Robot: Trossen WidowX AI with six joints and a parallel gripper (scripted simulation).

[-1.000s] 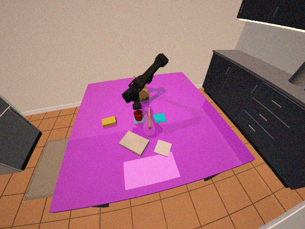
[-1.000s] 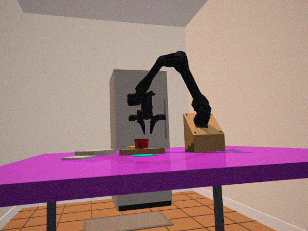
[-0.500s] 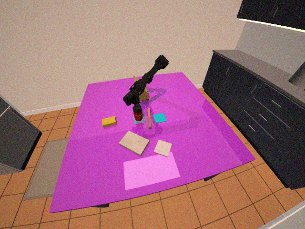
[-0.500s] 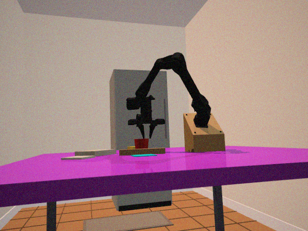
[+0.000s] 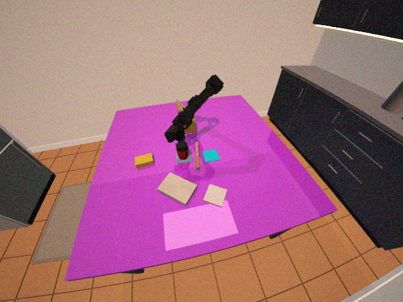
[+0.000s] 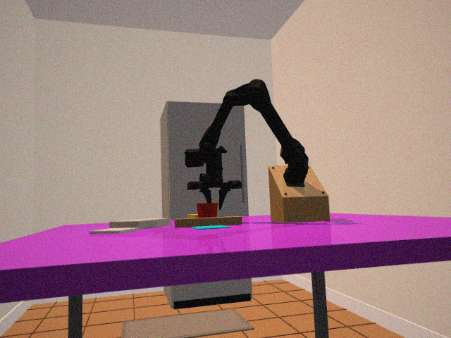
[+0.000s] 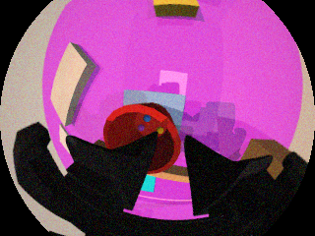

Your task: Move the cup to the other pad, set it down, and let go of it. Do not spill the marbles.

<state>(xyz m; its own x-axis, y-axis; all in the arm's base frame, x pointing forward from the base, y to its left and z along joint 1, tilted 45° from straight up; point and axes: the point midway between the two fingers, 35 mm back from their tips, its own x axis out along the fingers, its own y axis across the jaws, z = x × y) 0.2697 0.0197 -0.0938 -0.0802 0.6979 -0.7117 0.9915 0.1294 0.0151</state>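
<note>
Right now the red cup is 30 mm ahead of my gripper tip and 10 mm below it. The rest, counted from my gripper tip: wooden bar (40 mm ahead, 90 mm to the left, 50 mm below); then yellow block (40 mm ahead, 240 mm to the right, 40 mm below); then blue-grey pad (30 mm ahead, 10 mm to the left, 60 mm below).
</note>
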